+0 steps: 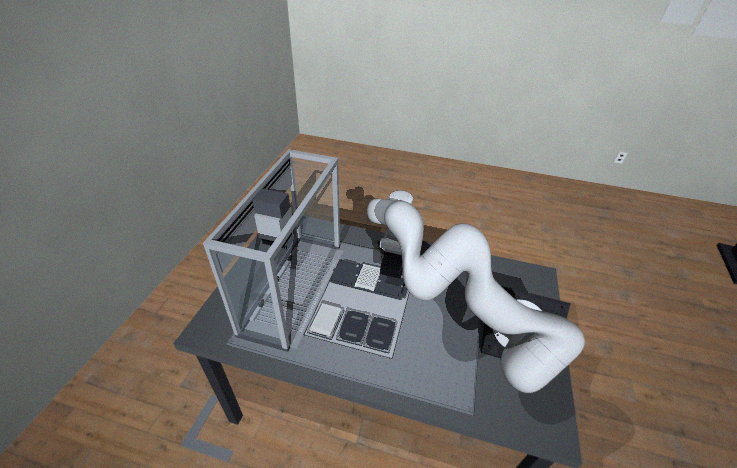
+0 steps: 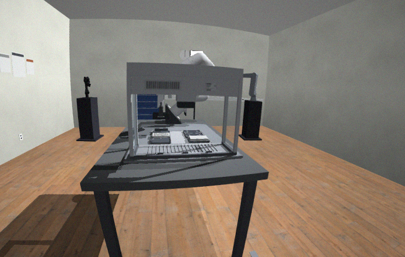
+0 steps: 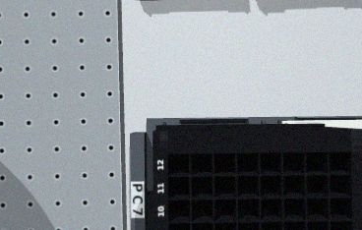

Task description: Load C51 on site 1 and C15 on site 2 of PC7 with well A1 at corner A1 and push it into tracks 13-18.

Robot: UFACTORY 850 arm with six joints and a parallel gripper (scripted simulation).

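Now: hand 10 cm short of the plate carrier PC7, 1 cm to the right of it and 14 cm above it. Also, from my hand: nest S1: 4 cm behind, 25 cm to the left, 15 cm below; black deep-well block C51: 1 cm below; white 96-well plate C15: 10 cm ahead, 1 cm to the left, 14 cm below.
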